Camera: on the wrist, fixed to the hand. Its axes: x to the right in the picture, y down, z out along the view.
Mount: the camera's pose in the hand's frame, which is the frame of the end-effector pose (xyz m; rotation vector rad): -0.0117 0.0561 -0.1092 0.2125 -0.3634 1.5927
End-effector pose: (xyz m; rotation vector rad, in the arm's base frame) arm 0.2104 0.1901 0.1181 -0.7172 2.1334 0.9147
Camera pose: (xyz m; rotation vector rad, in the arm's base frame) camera 0.1368 0.1416 0.2043 1.3991 2.1093 1.3071
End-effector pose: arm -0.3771 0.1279 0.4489 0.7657 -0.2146 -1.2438
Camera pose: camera -0.2788 0.1892 0.4065 0.3069 -1.0245 0.1938
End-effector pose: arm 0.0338 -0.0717 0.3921 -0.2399 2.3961 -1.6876
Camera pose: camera 0.0163 0.0493 0.3759 1.0080 1.2415 -0.8775
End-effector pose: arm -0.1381 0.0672 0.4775 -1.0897 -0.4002 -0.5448
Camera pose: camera -0.1095 -0.0097 0.3854 -0.9709 0.1752 1.0862
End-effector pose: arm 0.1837 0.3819 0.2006 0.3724 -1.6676 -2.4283
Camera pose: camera 0.2276 0.2678 0.2168 -1.0383 -1.3343 -1.0959
